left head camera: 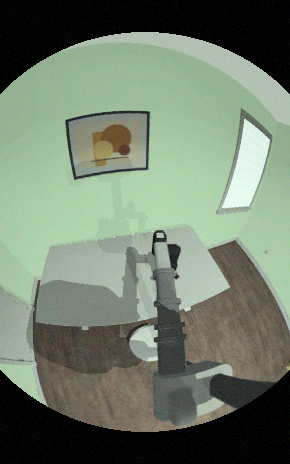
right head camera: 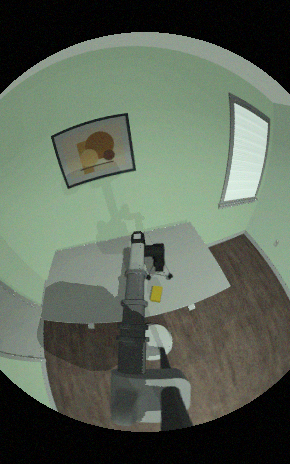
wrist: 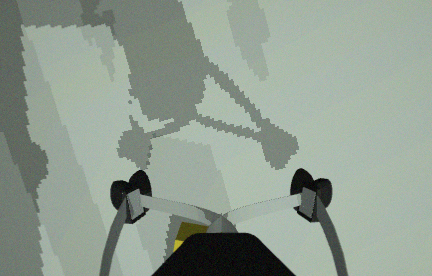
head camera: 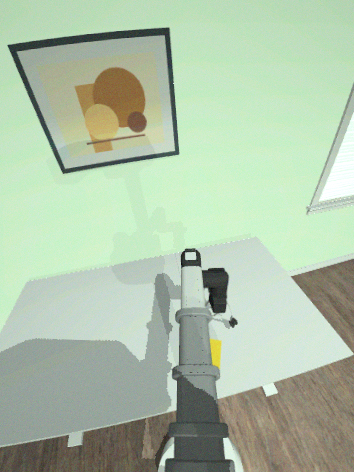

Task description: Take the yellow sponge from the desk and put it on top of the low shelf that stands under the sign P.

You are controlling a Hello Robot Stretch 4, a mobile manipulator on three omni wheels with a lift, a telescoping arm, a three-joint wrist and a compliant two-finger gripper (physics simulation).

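Frame: origin at the robot's base, x ahead, y left, z up, level; metres.
Where they show: gripper, between the fingertips: (right head camera: 158, 277) (wrist: 220, 186) (head camera: 215, 325); robot's base, origin of its link: (left head camera: 149, 341) (right head camera: 152, 340).
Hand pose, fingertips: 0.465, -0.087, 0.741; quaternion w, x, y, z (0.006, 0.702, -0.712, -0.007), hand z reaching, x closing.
Observation:
Things, the pixels of their top centre, and the offset from my fingertips, as dx, dy, dz. "spot": a spot on its surface instead. Level surfaces: height alone.
- yellow sponge, centre of its top: (head camera: 212, 352) (right head camera: 156, 292) -0.105, +0.023, -0.003
- grey-white desk, height of its surface: dz -0.048
- window, a spot on its surface: (right head camera: 245, 155) (left head camera: 246, 167) spot: +0.883, -1.106, +0.677
The yellow sponge (head camera: 216, 354) (right head camera: 156, 294) (wrist: 192, 230) lies on the grey-white desk (head camera: 290, 335) (left head camera: 202, 280) (right head camera: 200, 280) (wrist: 360, 100). The arm partly covers it in the head view, and the gripper's body covers part of it in the wrist view. My gripper (right head camera: 159, 276) (wrist: 220, 186) is open, with its fingertips wide apart and no object between them. It hangs above the desk, with the sponge nearer the desk's front edge than the fingertips. In the head view, one fingertip is hidden behind the arm. The low shelf and the sign P do not show.
A green wall with a framed picture (head camera: 119, 95) (left head camera: 112, 145) (right head camera: 97, 152) rises behind the desk. A window (left head camera: 245, 167) (right head camera: 245, 155) is at the right. The telescoping arm (head camera: 195, 345) (left head camera: 166, 290) (right head camera: 134, 285) reaches over the desk's front edge. Wooden floor surrounds the front and right side.

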